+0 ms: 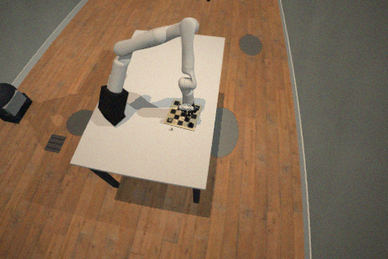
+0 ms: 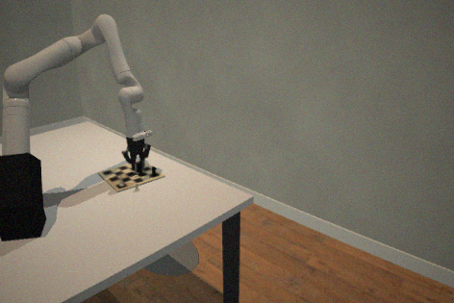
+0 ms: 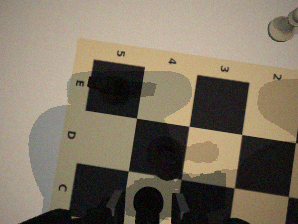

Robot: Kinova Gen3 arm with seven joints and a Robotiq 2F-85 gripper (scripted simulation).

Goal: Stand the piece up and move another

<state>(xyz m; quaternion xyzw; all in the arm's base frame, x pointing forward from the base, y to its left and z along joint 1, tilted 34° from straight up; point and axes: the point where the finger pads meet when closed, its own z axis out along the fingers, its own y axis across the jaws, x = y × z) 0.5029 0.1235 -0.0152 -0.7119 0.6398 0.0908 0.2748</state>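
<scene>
Right now my hand is 4 cm to the left of the dark chess piece. Also, from my hand: chessboard: 4 cm behind, 3 cm below; white piece: 11 cm behind, 8 cm to the right, 1 cm below; black knight: 4 cm ahead, 7 cm to the right, 1 cm below.
</scene>
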